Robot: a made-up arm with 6 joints. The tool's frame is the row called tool. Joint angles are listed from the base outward. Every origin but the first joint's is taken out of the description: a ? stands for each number. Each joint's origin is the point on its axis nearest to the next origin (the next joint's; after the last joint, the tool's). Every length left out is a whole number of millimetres.
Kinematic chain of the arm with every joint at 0, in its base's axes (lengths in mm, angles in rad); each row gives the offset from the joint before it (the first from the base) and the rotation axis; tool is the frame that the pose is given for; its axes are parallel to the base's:
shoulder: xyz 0 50 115 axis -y
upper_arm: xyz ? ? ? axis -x
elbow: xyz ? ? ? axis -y
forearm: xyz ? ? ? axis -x
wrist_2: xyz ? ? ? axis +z
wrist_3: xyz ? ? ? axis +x
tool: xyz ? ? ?
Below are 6 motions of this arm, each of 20 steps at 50 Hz.
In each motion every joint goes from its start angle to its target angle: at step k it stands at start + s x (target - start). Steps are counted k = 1, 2, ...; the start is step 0. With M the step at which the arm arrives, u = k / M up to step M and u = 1 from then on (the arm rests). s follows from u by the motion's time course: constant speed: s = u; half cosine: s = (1 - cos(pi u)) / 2; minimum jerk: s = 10 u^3 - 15 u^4 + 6 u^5.
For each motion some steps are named. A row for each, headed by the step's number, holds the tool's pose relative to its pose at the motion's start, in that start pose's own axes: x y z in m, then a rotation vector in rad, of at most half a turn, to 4 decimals.
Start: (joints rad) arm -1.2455 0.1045 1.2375 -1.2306 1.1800 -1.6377
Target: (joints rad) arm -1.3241 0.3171 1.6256 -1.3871 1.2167 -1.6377
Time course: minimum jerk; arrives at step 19
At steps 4, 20:
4: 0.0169 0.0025 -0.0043 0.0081 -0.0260 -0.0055
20: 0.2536 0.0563 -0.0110 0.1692 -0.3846 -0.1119

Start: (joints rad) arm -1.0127 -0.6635 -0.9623 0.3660 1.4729 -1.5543
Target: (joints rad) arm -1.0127 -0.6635 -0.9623 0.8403 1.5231 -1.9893
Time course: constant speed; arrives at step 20
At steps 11, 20:
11: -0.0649 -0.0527 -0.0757 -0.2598 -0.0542 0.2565
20: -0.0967 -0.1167 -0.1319 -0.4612 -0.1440 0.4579

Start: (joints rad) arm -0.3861 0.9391 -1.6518 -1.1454 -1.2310 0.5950
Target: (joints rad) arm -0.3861 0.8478 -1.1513 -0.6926 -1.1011 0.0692
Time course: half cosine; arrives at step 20
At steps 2, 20:
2: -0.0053 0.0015 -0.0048 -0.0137 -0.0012 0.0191
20: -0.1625 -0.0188 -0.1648 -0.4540 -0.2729 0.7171

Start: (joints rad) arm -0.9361 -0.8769 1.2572 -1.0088 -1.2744 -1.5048
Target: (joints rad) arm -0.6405 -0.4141 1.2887 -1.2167 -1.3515 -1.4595
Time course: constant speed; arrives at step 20
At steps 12, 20:
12: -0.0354 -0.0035 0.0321 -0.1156 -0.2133 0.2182
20: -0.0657 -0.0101 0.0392 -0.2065 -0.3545 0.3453

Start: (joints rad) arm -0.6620 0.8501 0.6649 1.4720 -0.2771 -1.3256
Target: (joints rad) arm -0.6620 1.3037 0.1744 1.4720 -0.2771 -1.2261
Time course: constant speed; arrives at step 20
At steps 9, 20:
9: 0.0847 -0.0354 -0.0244 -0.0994 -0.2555 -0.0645
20: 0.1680 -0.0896 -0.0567 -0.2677 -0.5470 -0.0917

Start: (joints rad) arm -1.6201 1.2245 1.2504 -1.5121 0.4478 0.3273
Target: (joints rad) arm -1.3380 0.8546 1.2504 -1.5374 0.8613 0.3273
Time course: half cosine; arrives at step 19
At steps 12, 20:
12: -0.1469 0.0400 -0.0555 -0.2282 -0.0876 0.4133
20: -0.2070 0.0418 -0.0861 -0.3394 -0.1041 0.5957

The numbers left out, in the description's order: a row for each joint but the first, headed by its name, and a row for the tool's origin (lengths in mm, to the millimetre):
upper_arm: -336 0 -17
elbow: 0 -348 -9
forearm: 262 0 -95
wrist_2: 0 -22 -18
wrist_3: -75 -150 0
tool: 0 287 -22

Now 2 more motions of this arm.
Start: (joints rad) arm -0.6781 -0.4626 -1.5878 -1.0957 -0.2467 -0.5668
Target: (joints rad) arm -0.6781 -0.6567 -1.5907 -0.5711 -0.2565 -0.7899
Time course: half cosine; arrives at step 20
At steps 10, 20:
10: 0.0251 -0.0268 -0.0764 -0.3871 -0.0181 0.0480
20: 0.0572 -0.0776 -0.1310 -0.7694 -0.0673 0.1022

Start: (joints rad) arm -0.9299 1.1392 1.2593 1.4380 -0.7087 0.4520
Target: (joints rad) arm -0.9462 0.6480 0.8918 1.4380 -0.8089 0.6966
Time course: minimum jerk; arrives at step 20
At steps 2, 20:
2: -0.0018 -0.0005 -0.0002 0.0003 0.0046 -0.0002
20: -0.1968 -0.0362 0.0412 0.0912 0.5451 -0.0997

